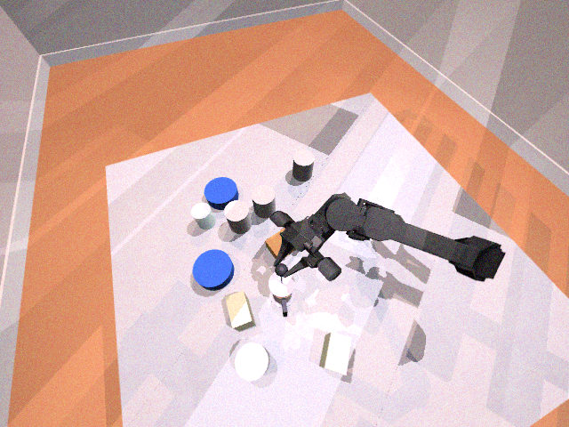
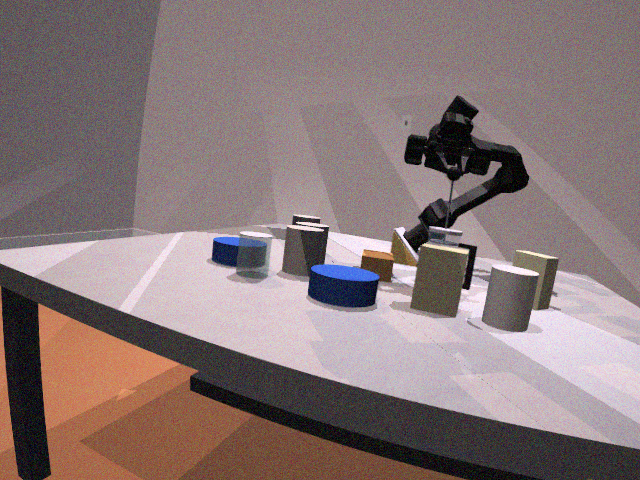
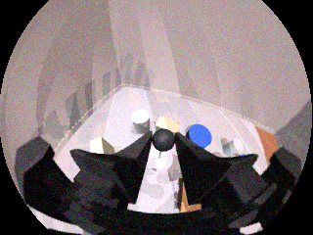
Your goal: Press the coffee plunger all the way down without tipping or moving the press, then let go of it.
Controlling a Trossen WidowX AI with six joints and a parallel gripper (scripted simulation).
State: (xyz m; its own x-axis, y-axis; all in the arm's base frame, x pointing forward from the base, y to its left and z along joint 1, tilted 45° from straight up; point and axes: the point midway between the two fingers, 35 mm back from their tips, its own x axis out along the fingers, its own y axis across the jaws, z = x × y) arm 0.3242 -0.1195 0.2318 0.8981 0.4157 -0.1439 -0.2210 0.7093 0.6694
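My gripper tip is now 10 mm to the right of the coffee press and 130 mm above it.
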